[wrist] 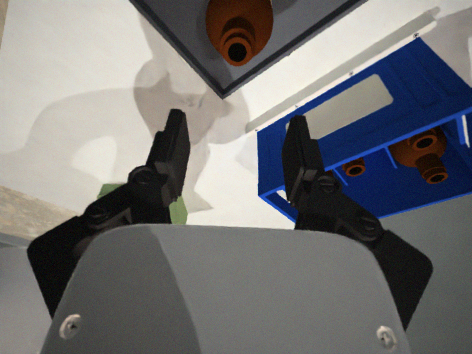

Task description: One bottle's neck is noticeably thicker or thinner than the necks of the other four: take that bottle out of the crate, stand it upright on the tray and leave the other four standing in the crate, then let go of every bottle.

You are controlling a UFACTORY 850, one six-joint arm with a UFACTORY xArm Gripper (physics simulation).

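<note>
A brown bottle (pixel 239 25) stands upright on the dark grey tray (pixel 170 31), near the tray's corner, at the top of the view; its upper end is cut off by the frame. My gripper (pixel 237 131) is open, with nothing between its fingers, apart from that bottle and below it in the view. The blue crate (pixel 417 82) is at the right, partly behind the right finger. Inside it show the mouth of one brown bottle (pixel 354 167), another bottle (pixel 425 142) and a third bottle neck (pixel 433 170). The rest of the crate's contents is hidden or out of frame.
A pale rail (pixel 345 72) runs between the tray and the crate. A green object (pixel 178 211) lies partly hidden behind the left finger. A brownish stone-like edge (pixel 30 212) is at the lower left. Shadows fall on the white table top (pixel 65 55).
</note>
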